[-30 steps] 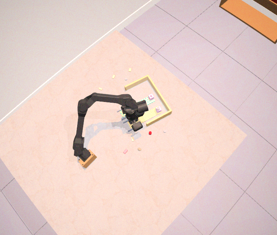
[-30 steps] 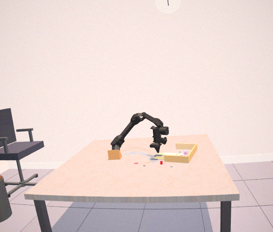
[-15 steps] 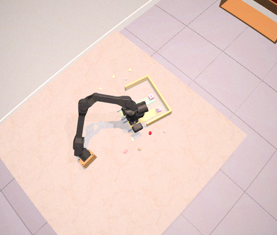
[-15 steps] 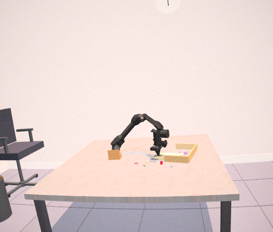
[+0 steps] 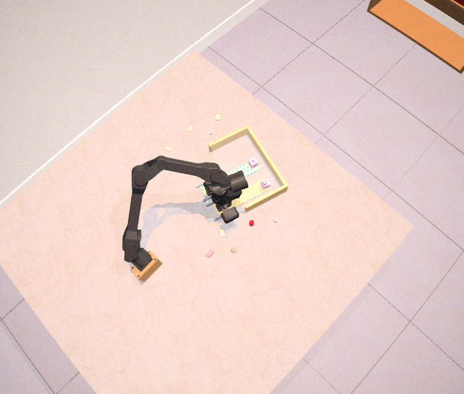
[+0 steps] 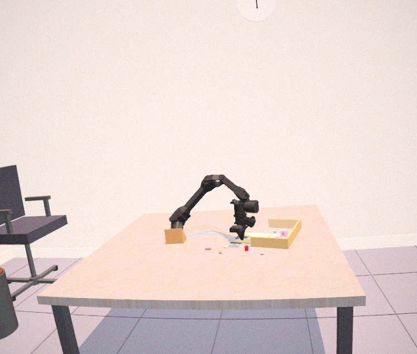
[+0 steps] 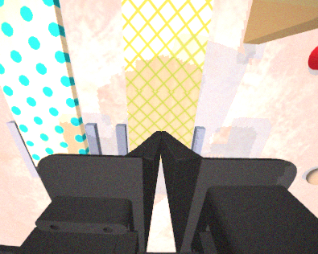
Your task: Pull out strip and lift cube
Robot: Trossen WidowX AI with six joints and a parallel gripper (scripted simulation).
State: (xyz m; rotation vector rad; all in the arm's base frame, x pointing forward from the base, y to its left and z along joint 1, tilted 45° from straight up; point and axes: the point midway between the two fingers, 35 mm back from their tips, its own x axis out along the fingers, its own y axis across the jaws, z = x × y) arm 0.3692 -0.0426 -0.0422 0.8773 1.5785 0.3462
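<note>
Right now the yellow cross-hatched strip is 90 mm ahead of my gripper tip and 30 mm to the right of it. Round my gripper tip: red cylinder 130 mm to the right, 20 mm ahead; then pink block 170 mm behind, 90 mm to the right.
</note>
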